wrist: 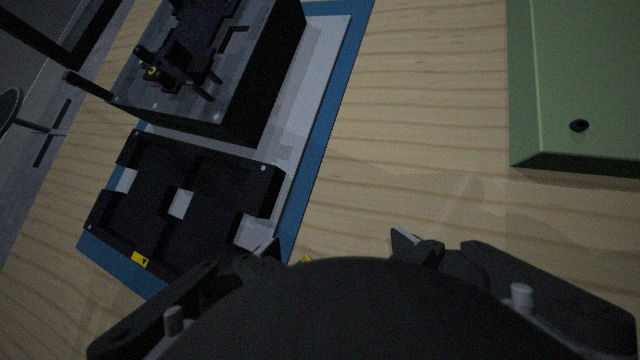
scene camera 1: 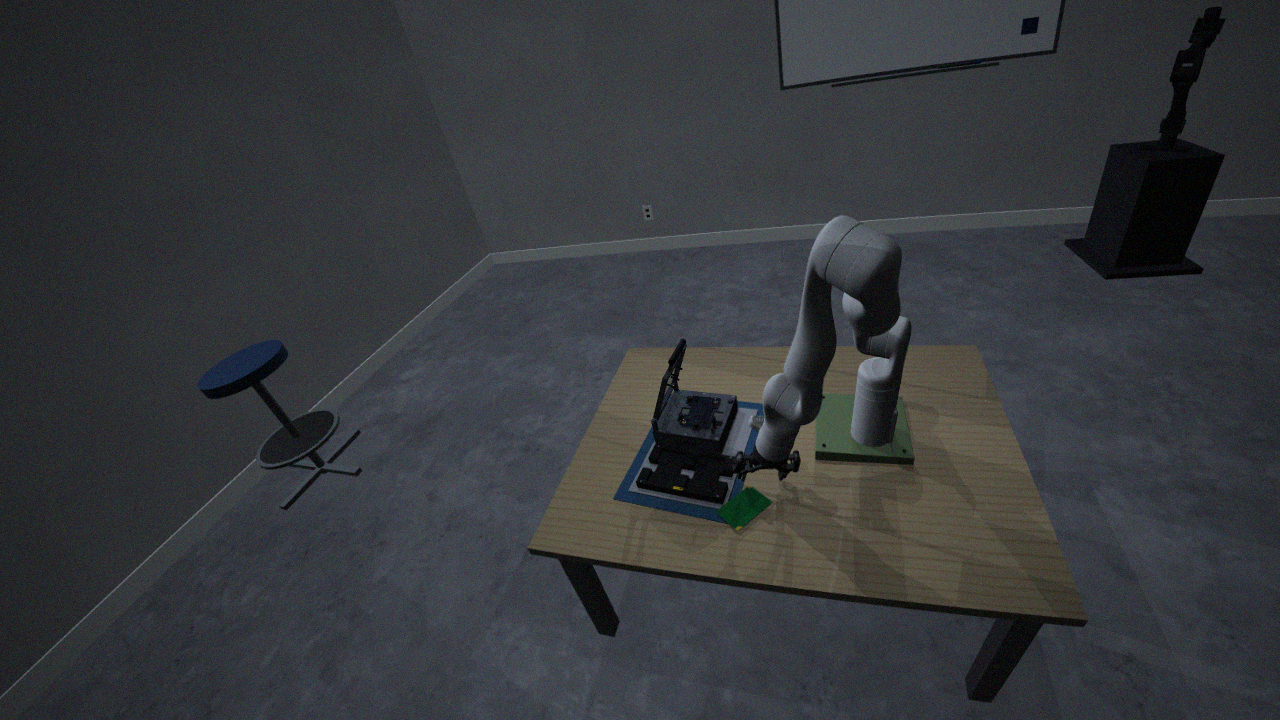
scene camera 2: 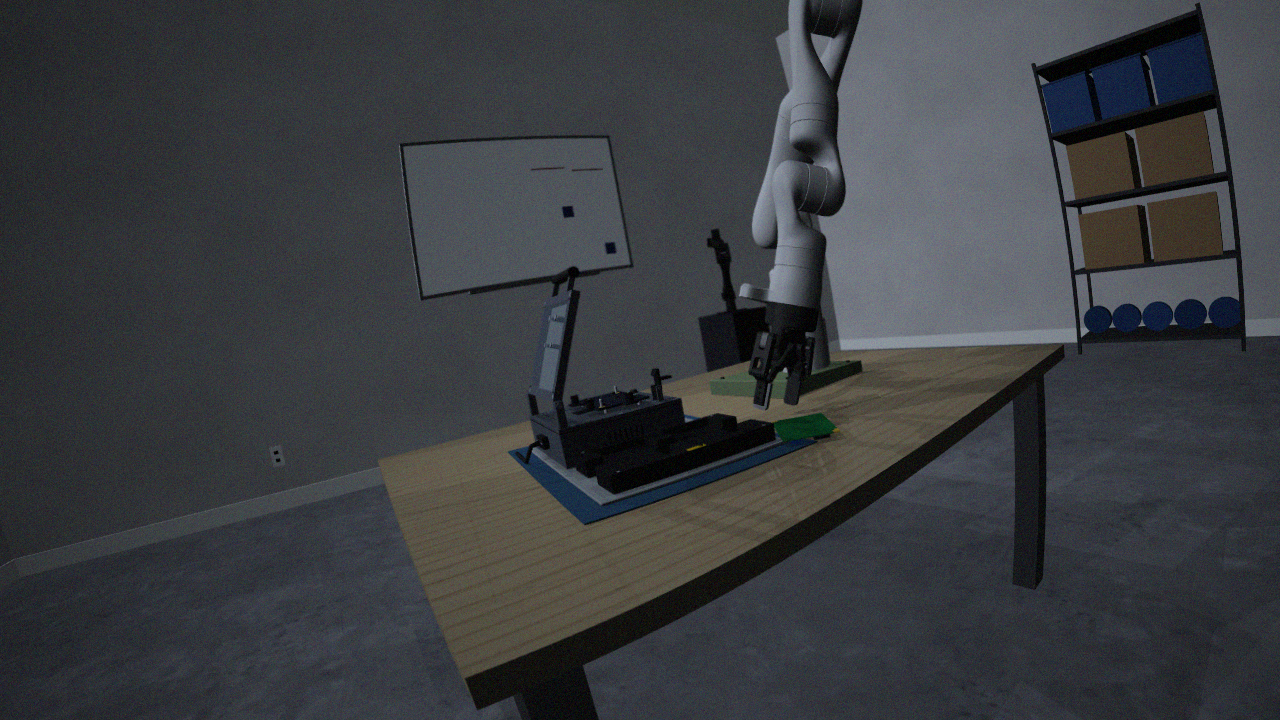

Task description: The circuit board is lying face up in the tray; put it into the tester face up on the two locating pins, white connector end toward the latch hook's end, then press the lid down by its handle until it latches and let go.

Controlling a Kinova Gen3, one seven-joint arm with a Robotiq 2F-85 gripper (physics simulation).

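Seen in the pictures: gripper, fingertip midpoint: [wrist: 335, 245] [scene camera 1: 760, 477] [scene camera 2: 776, 406]; arm's base, origin of the base link: [scene camera 1: 870, 433].
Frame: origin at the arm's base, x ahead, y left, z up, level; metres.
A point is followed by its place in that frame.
The green circuit board [scene camera 1: 744, 507] {z -0.015, x 0.299, y 0.218 m} [scene camera 2: 805, 426] {z -0.015, x 0.302, y 0.222 m} lies outside the tray, by its right end, over the mat's corner and the table. A yellow-marked corner [wrist: 305, 258] {z -0.016, x 0.290, y 0.156 m} shows in the wrist view. I cannot tell which face is up; no white connector shows. The black tray [scene camera 1: 657, 489] {z -0.011, x 0.510, y 0.178 m} [scene camera 2: 626, 472] {z 0.000, x 0.546, y 0.171 m} [wrist: 225, 159] {z 0.002, x 0.381, y 0.076 m} holds no board. The tester [scene camera 1: 680, 438] {z 0.021, x 0.468, y 0.035 m} [scene camera 2: 572, 438] {z 0.019, x 0.529, y 0.023 m} [wrist: 270, 90] {z -0.005, x 0.352, y -0.008 m} stands behind it, its lid [scene camera 1: 669, 380] {z 0.134, x 0.495, y -0.067 m} [scene camera 2: 554, 344] {z 0.142, x 0.503, y -0.026 m} raised, with the handle [scene camera 2: 565, 273] {z 0.237, x 0.468, y -0.022 m} on top. My gripper [scene camera 1: 765, 470] {z -0.002, x 0.263, y 0.141 m} [scene camera 2: 776, 402] {z -0.002, x 0.263, y 0.141 m} [wrist: 335, 245] {z -0.002, x 0.263, y 0.141 m} is open and empty, above the table near the board.
The tester and tray stand on a blue-bordered mat [scene camera 1: 629, 492] {z -0.023, x 0.584, y 0.180 m} [scene camera 2: 586, 514] {z -0.024, x 0.608, y 0.181 m} [wrist: 320, 145] {z -0.024, x 0.293, y 0.048 m}. The arm's green base plate [scene camera 1: 836, 429] {z 0.003, x 0.079, y -0.012 m} [scene camera 2: 733, 385] {z -0.005, x 0.124, y -0.083 m} [wrist: 575, 65] {z 0.004, x 0.107, y -0.002 m} is behind and right of the gripper. An upright post [scene camera 2: 657, 383] {z 0.059, x 0.379, y 0.025 m} stands on the tester's right end in scene camera 2.
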